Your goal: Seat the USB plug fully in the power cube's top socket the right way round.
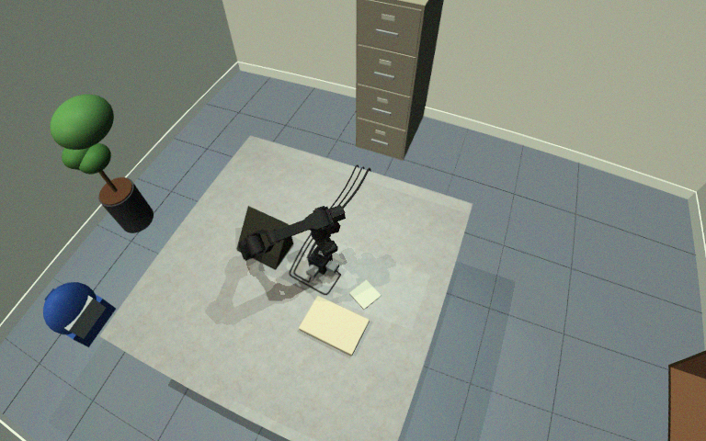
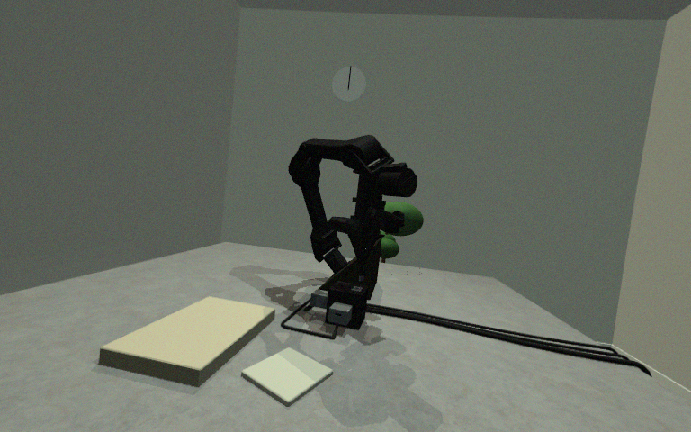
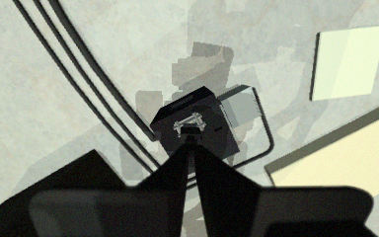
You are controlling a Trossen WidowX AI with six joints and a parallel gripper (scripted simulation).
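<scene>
The USB plug is 20 mm below my gripper tip. Also, from my gripper tip: pale pad (230 mm ahead, 130 mm below, 80 mm to the right); cream pad (260 mm to the right, 170 mm ahead, 120 mm below).
</scene>
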